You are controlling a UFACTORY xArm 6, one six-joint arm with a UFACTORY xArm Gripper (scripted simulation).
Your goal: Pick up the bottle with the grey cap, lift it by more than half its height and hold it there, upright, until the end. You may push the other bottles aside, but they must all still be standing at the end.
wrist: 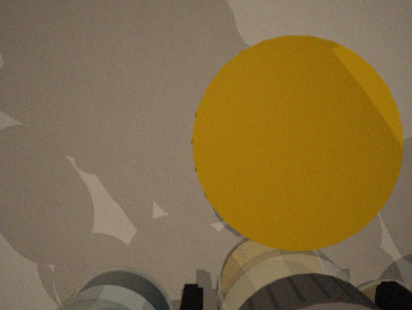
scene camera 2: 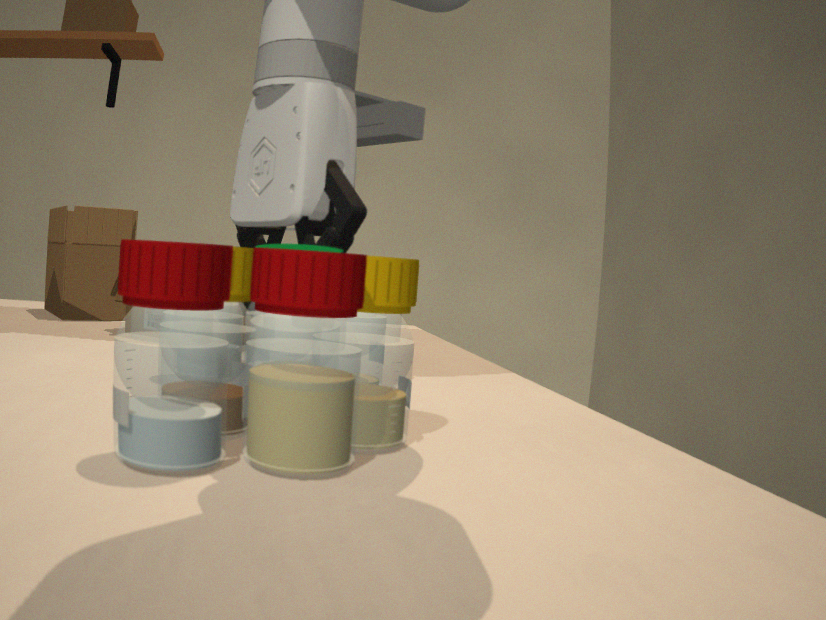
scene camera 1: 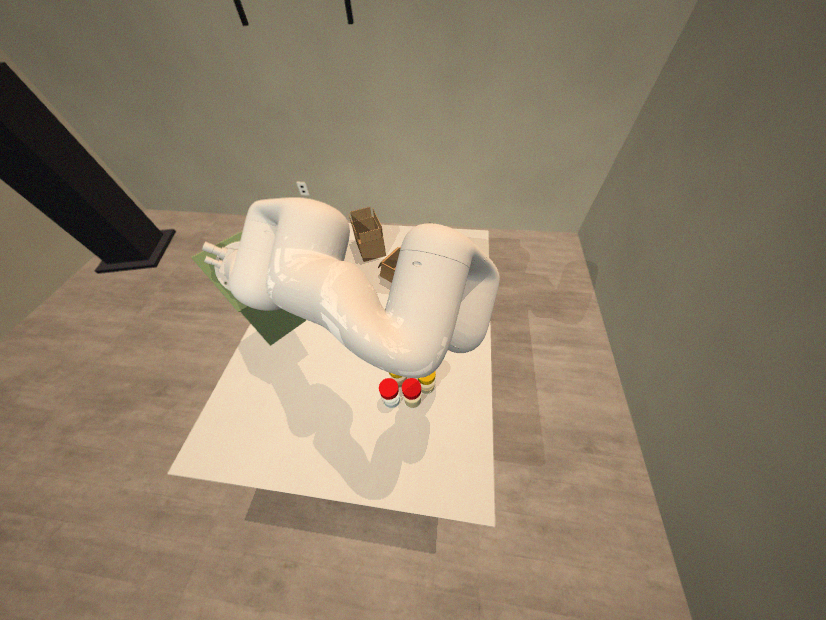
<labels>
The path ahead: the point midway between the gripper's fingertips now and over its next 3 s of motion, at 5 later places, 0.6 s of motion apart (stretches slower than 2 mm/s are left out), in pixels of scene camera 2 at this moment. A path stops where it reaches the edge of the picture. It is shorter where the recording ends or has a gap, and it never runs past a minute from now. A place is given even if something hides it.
My gripper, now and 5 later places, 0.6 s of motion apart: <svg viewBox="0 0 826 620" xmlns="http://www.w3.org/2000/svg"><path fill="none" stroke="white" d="M283 321L285 294L285 293L288 259L290 225L291 210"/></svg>
</labels>
